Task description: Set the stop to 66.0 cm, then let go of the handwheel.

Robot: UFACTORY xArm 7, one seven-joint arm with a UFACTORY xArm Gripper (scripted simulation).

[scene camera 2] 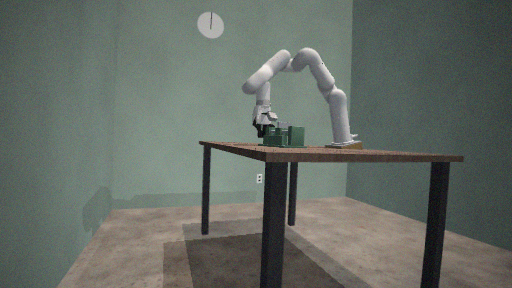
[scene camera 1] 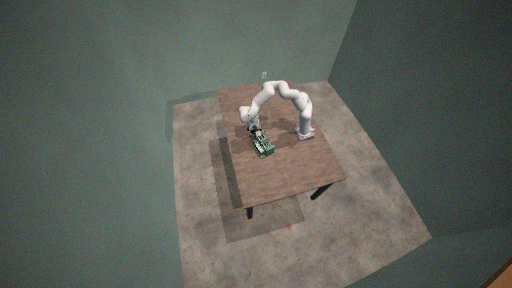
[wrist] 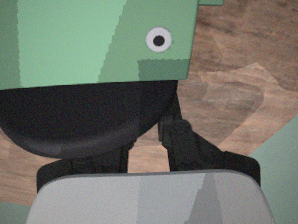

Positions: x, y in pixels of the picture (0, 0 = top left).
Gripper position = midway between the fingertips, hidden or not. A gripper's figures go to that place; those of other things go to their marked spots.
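Labels:
A black handwheel [wrist: 65, 121] is here, and it is 6 cm from the lens. As for my gripper [wrist: 146, 91], I find it 14 cm from the lens.

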